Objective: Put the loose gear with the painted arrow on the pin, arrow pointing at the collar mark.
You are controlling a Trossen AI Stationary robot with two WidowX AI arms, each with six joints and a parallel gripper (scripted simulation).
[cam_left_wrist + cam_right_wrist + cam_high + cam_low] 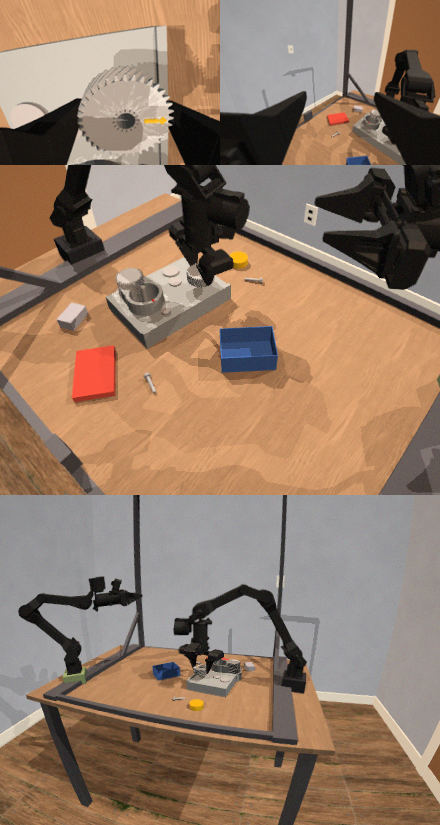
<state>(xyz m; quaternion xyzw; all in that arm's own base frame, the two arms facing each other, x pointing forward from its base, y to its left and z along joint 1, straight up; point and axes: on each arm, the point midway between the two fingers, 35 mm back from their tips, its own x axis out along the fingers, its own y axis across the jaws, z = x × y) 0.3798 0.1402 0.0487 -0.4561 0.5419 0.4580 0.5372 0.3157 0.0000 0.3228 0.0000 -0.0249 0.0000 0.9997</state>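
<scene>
Right now my left hand is 30 mm above the gear with painted arrow. From my left hand the other things lie so: yellow disc: 170 mm ahead, 90 mm below; small grey block: 210 mm behind, 230 mm to the left, 90 mm below; blue bin: 110 mm behind, 170 mm to the right, 90 mm below.
</scene>
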